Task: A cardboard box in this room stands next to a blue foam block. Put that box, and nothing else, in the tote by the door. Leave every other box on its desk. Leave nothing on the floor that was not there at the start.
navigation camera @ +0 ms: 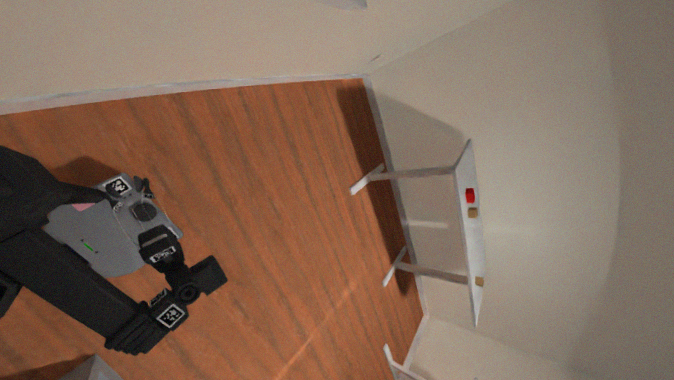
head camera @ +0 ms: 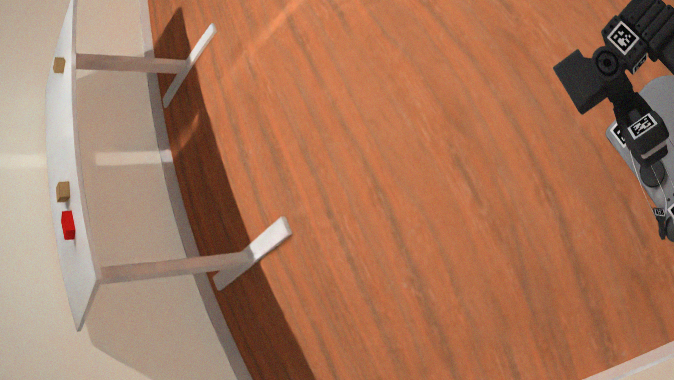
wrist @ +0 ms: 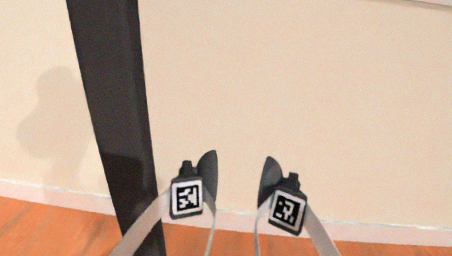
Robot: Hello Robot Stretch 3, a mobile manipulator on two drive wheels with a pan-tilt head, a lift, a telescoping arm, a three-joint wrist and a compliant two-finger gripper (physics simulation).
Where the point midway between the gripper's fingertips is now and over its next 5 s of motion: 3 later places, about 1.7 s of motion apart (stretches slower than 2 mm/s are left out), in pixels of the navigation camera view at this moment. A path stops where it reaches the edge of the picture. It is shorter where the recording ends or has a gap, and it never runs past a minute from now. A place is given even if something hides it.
My gripper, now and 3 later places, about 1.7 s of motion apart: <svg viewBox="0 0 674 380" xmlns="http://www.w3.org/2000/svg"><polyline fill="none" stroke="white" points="121,180 168,184 190,205 223,242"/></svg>
